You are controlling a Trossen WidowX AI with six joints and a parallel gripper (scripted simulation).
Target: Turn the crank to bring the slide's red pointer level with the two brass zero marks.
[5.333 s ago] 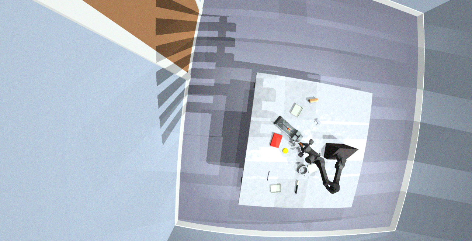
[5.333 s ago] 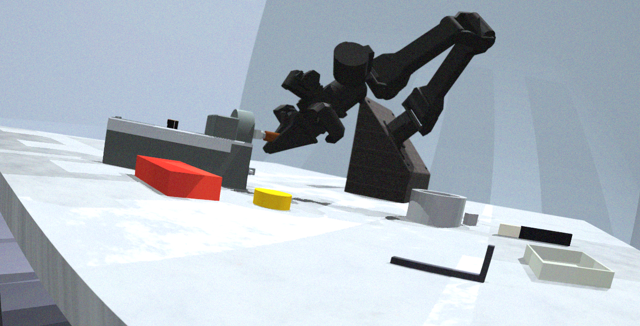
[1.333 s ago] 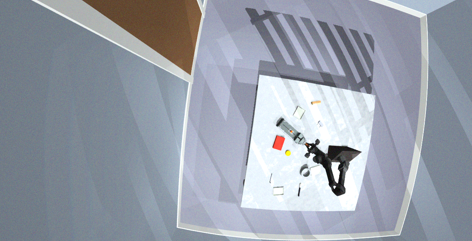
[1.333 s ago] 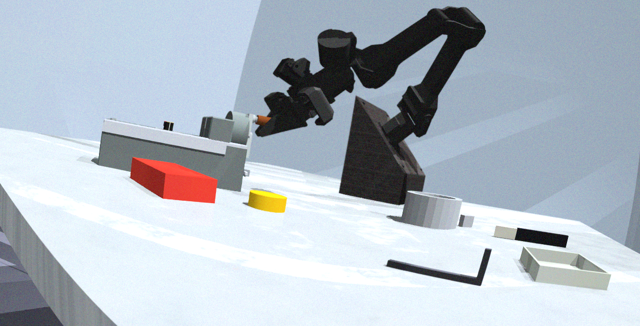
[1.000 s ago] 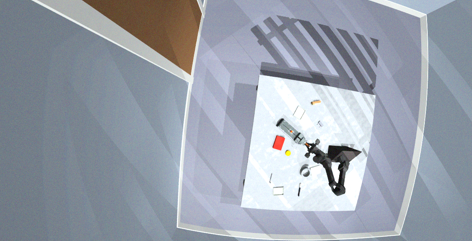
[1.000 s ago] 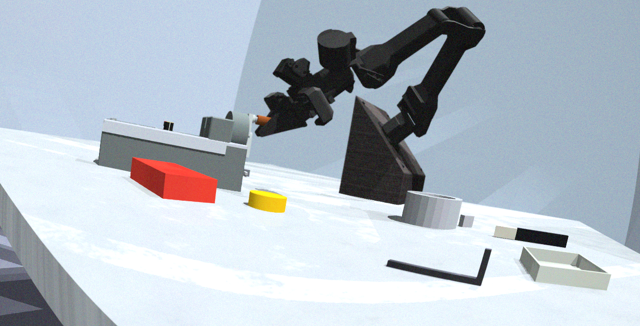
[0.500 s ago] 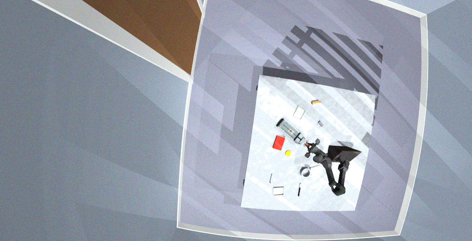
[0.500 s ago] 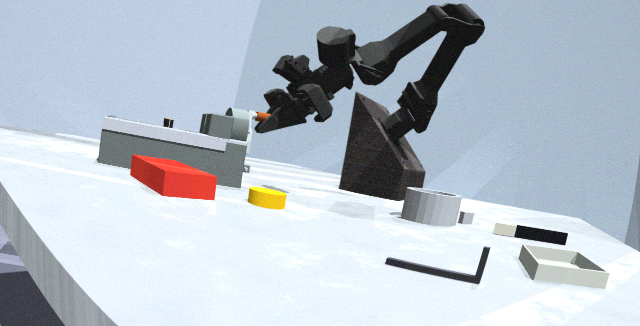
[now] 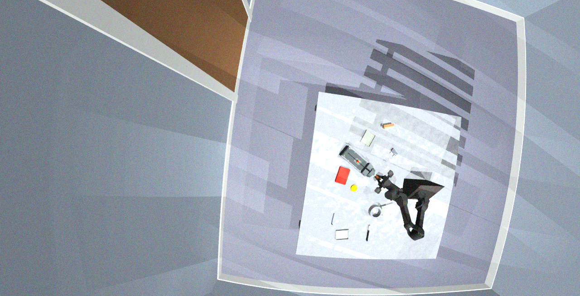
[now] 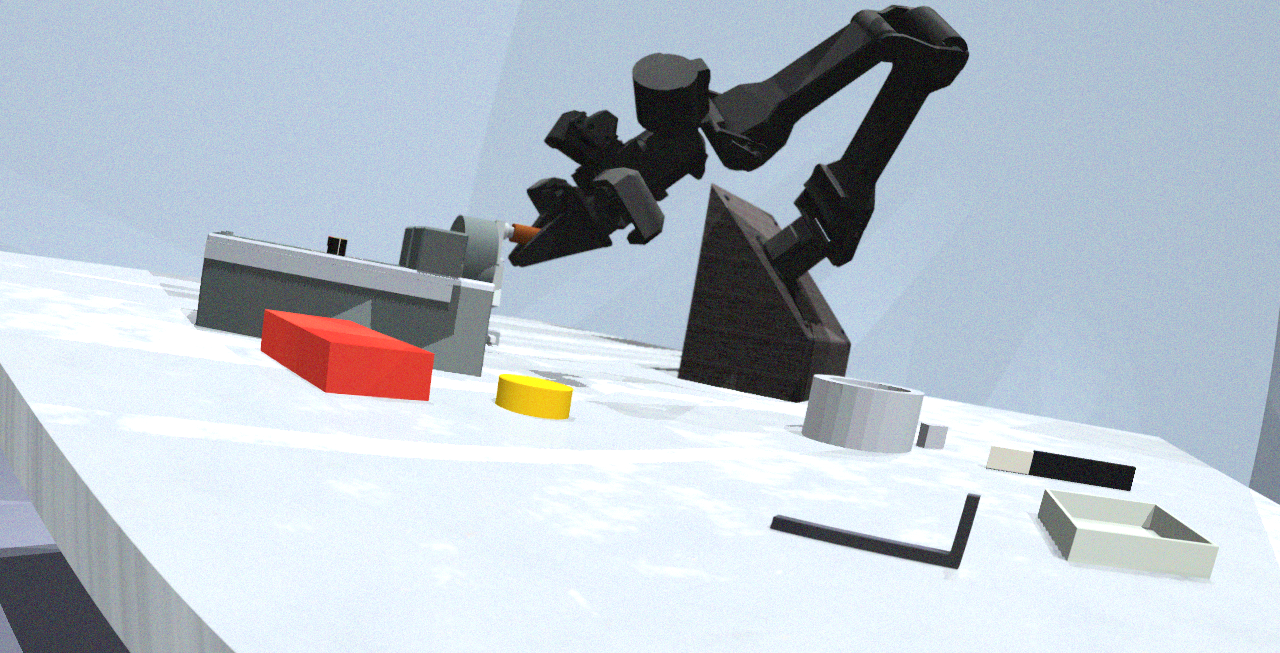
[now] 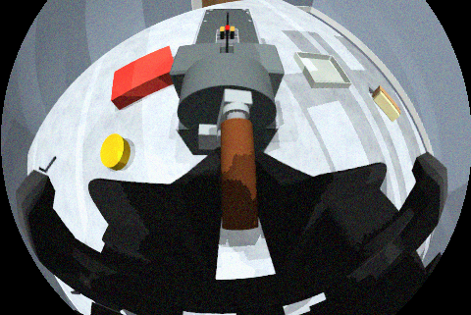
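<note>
Now: gripper tip 20 mm past the brown handle, 10 mm to the right of it and 20 mm below it. Round my gripper tip: yellow disc 100 mm ahead, 140 mm to the left, 90 mm below; then red pointer 150 mm ahead, 70 mm to the right, 10 mm below; then black L-shaped bar 190 mm ahead, 430 mm to the left, 80 mm below.
</note>
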